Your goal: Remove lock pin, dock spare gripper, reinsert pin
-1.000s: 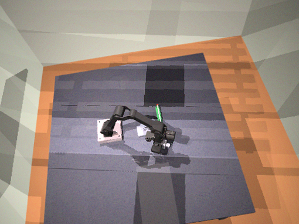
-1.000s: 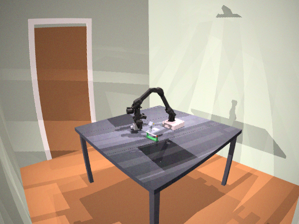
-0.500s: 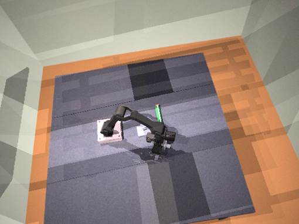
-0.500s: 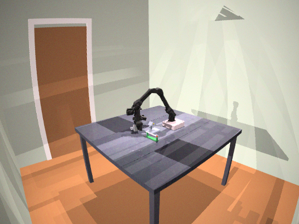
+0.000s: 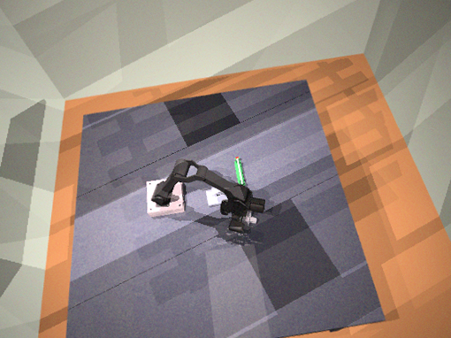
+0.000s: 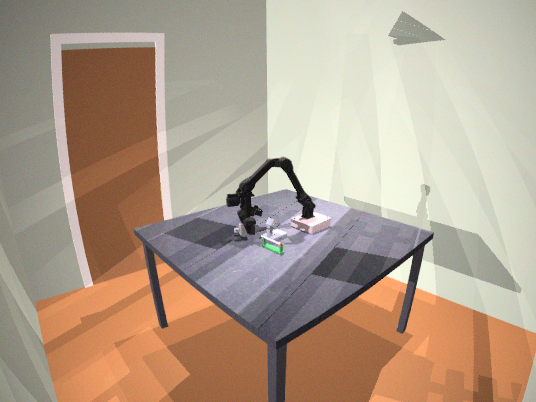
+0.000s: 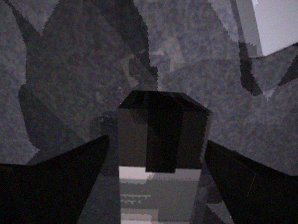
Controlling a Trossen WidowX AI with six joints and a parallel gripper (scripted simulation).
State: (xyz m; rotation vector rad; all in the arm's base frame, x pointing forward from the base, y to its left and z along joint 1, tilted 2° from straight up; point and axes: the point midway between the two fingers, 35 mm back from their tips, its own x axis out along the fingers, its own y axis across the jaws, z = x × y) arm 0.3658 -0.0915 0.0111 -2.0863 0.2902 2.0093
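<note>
Right now the spare gripper is 10 mm ahead of my gripper tip and 10 mm above it. From my gripper tip the other things lie so: green bracket (250 mm to the left, 10 mm above); grey mount (90 mm behind, 130 mm to the left, 40 mm above).
</note>
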